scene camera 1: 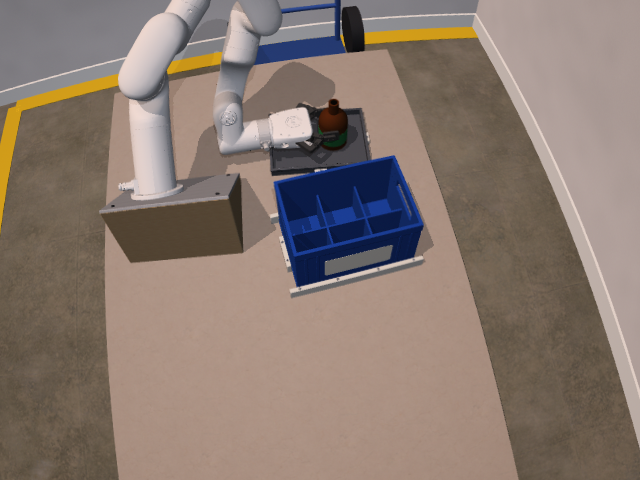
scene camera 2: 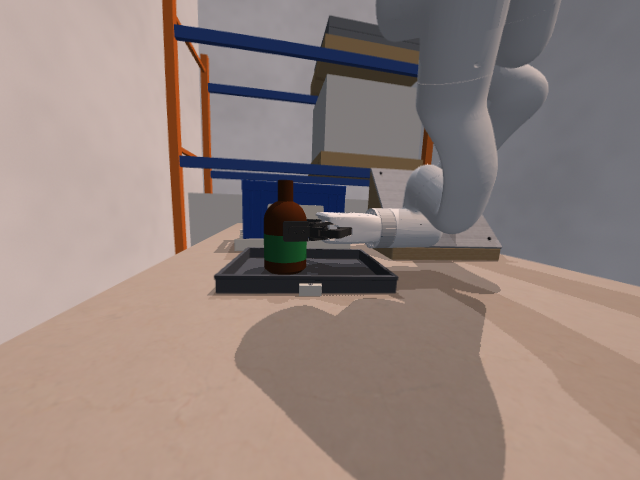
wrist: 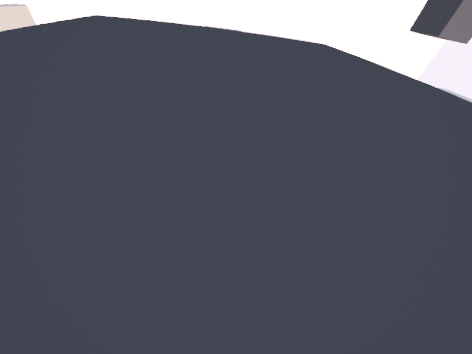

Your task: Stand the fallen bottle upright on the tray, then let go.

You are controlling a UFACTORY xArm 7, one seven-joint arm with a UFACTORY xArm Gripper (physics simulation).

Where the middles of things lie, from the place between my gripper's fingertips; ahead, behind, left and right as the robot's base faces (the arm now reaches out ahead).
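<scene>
My gripper's 10 mm past the brown bottle [scene camera 1: 332, 118], and going by their middles, the bottle is the nearest to my gripper of the things named here. Counting from my hand, you'd find the blue divided crate [scene camera 1: 335, 222] 40 mm behind, 300 mm to the right and 10 mm above. The pale guide rail [scene camera 1: 409, 263] is 30 mm behind my hand, 400 mm to the right of it and 60 mm below it. Going by their middles, that rail is the farthest from my gripper of the things named here. There's also a dark grey tray [scene camera 2: 338, 270], 40 mm behind my hand, 10 mm to the left of it and 70 mm below it.
</scene>
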